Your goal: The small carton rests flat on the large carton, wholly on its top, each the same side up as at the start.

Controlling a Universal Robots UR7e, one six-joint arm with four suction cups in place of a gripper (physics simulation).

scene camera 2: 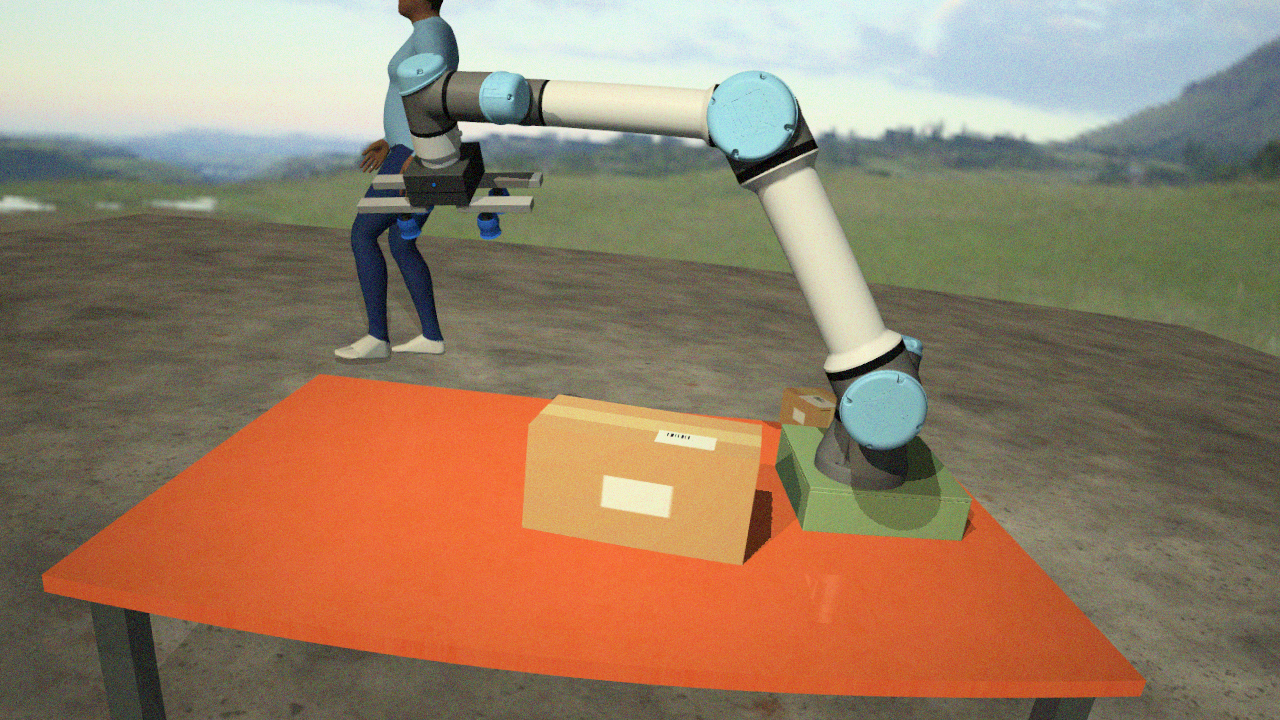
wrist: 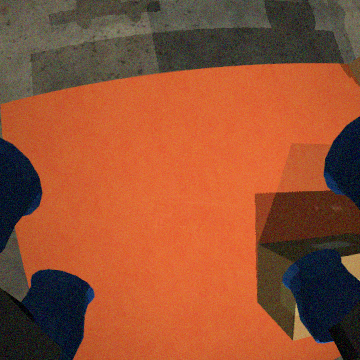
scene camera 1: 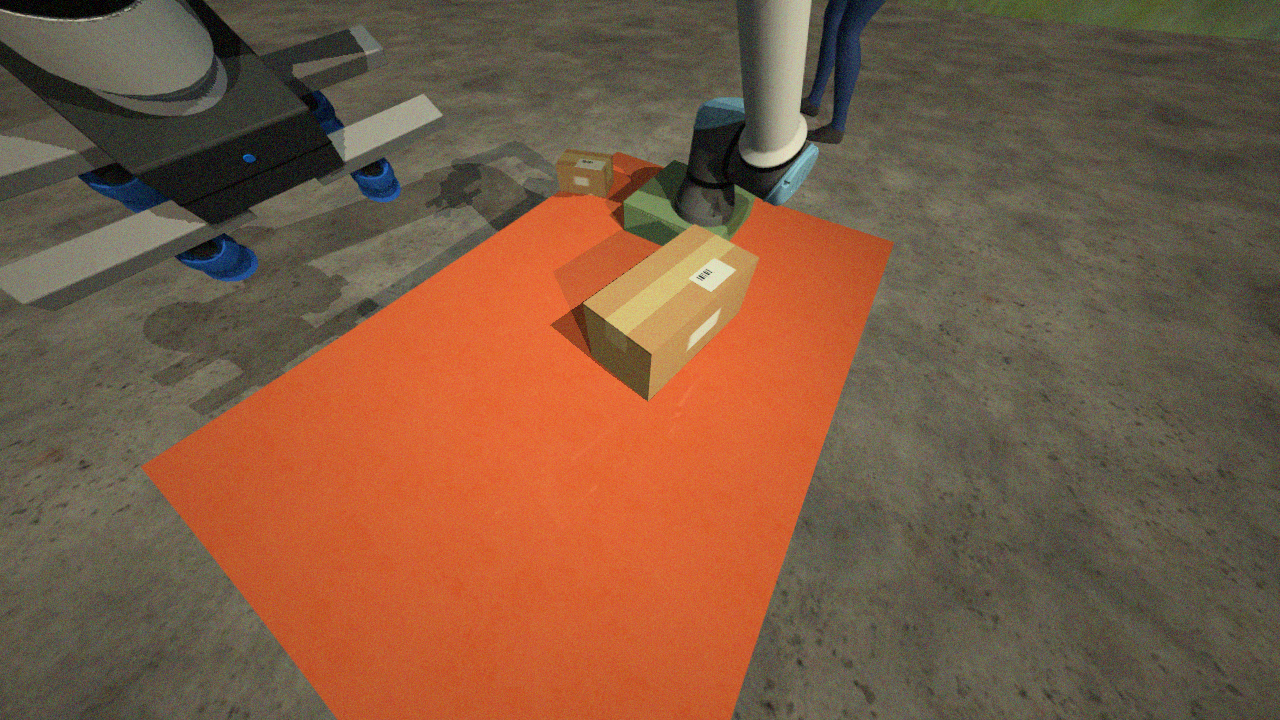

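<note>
The large carton stands upright on the table, with a tape strip and a barcode label on its top. In the wrist view a suction cup hides part of it. The small carton stands at the table's far edge beside the robot's base, its label side facing the scene cameras; the arm's base partly hides it in scene camera 2. A brown corner, likely this small carton, shows at the wrist view's right edge. My gripper is open, its cups bare, high up and apart from both cartons.
The orange table carries the green base block under the arm, close to the large carton's end. A person stands on the floor beyond the table.
</note>
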